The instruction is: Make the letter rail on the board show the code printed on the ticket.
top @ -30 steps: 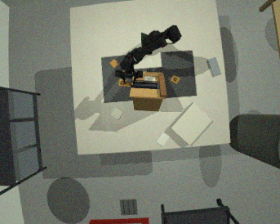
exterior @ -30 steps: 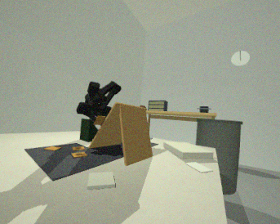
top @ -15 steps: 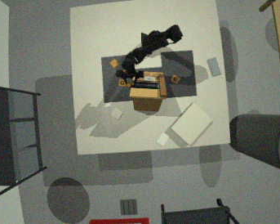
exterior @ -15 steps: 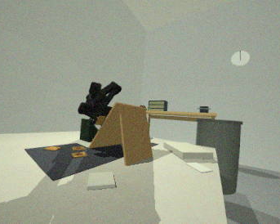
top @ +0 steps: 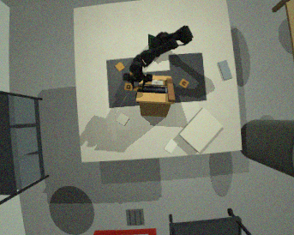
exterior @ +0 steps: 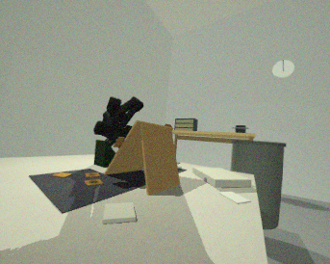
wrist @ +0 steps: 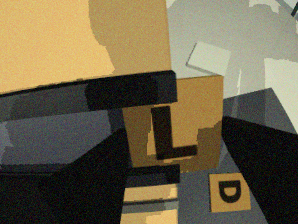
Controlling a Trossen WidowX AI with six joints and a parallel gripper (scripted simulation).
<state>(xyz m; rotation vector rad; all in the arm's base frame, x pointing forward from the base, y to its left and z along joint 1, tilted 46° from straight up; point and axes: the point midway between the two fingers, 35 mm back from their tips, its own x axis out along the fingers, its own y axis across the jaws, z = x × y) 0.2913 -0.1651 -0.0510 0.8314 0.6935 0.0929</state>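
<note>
Right now the white ticket is 4 cm behind my gripper tip, 14 cm to the left of it and 8 cm below it. The rest, counted from my gripper tip: dark mat 12 cm behind, 14 cm to the left, 18 cm below; then white card 19 cm ahead, 16 cm to the right, 17 cm below; then white box 35 cm ahead, 43 cm to the left, 16 cm below.
</note>
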